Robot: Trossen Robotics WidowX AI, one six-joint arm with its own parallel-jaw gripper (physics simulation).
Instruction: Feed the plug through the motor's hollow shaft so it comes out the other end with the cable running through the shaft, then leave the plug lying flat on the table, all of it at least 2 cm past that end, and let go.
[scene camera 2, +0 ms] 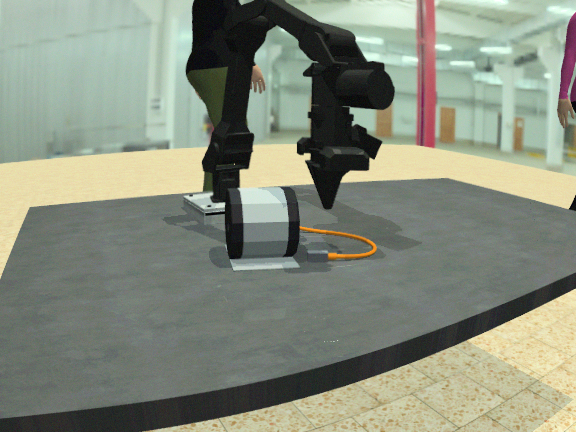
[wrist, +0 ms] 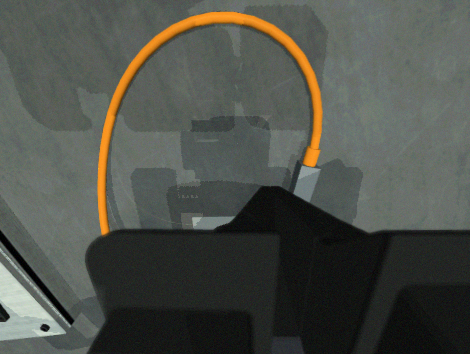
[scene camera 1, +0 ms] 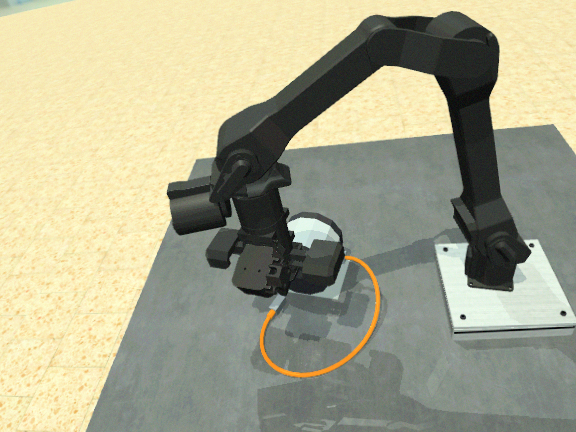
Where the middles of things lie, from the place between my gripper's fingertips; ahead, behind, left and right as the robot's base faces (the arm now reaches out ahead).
Right now my hand is 6 cm above the grey plug (wrist: 304, 179), 3 cm short of it and 2 cm to the left of it. From my hand the other things lie so: pale plate (scene camera 2: 254, 264) 10 cm to the right, 7 cm below.
